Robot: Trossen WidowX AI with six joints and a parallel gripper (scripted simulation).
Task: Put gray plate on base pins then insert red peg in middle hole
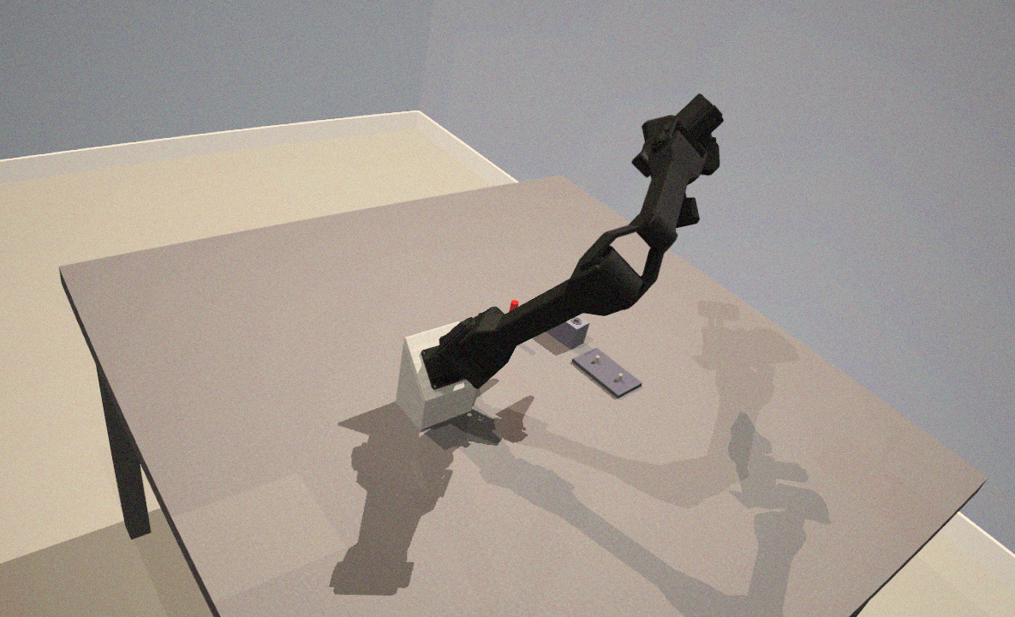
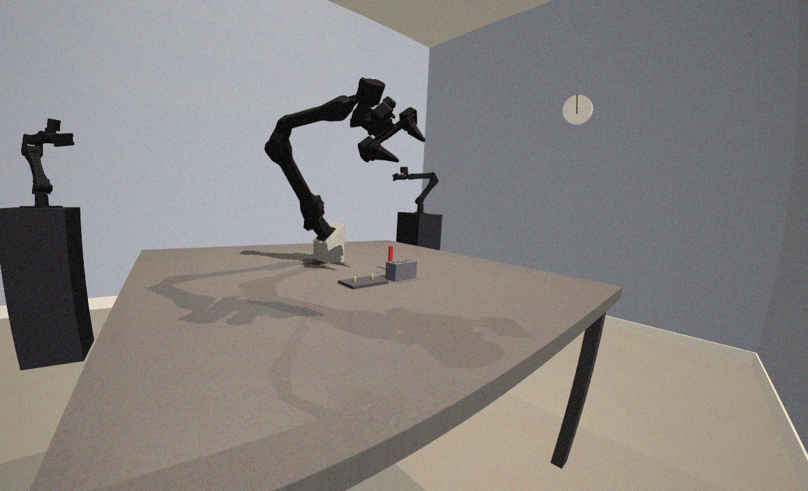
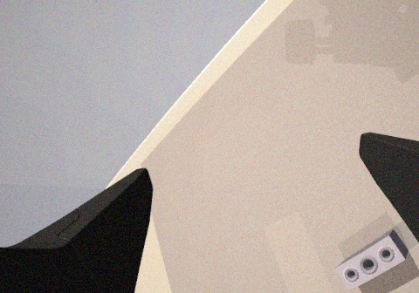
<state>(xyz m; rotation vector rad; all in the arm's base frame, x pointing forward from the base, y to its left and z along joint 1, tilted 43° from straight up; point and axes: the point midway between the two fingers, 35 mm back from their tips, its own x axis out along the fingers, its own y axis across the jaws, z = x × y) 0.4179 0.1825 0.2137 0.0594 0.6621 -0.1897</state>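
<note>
My gripper tip is 100 mm past the gray plate, 80 mm to the right of it and 320 mm above it. From my gripper tip the other things lie so: red peg (210 mm behind, 120 mm to the left, 310 mm below); then dark base (100 mm behind, 60 mm to the right, 340 mm below).
</note>
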